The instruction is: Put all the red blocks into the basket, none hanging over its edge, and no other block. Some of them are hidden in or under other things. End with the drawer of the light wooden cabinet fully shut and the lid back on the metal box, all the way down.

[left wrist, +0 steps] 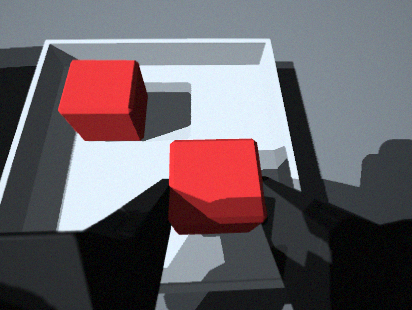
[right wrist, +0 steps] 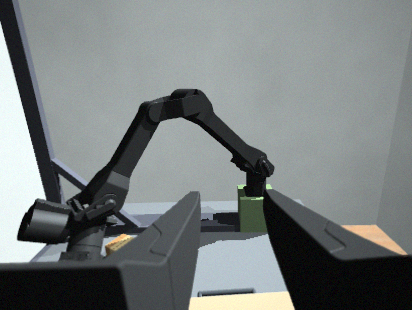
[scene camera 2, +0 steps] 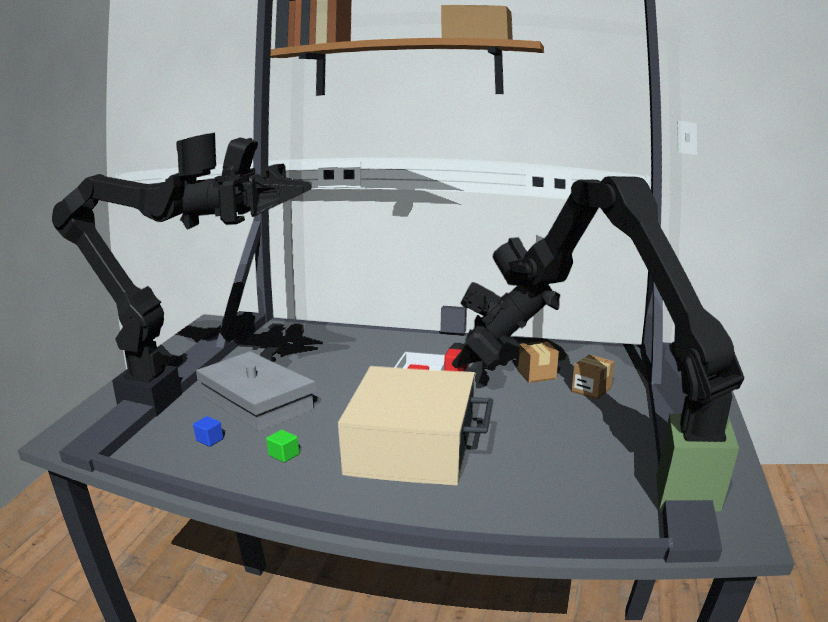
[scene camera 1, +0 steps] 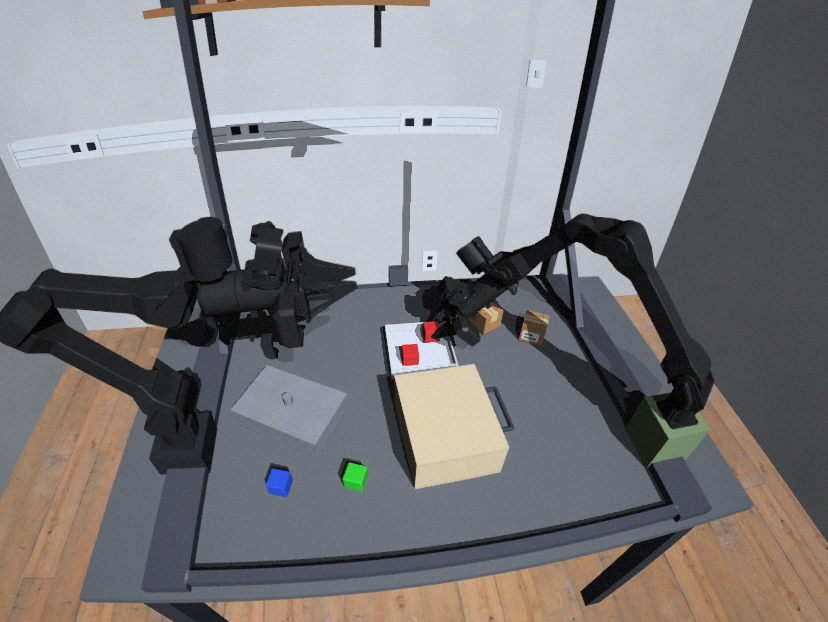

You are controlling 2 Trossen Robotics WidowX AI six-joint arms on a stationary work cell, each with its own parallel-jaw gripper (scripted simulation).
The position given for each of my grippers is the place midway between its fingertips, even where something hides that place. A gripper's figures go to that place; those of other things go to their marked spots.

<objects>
My left gripper [scene camera 2: 455, 360]: 1.27 m from the lens. My right gripper [scene camera 2: 307, 187] is 0.99 m from the lens. A grey lid [scene camera 2: 256, 384]: 1.17 m from the lens. A light wooden cabinet [scene camera 2: 402, 424] is 0.95 m from the lens. The marked spots on the light wooden cabinet and the grey lid are 0.31 m apart.
</objects>
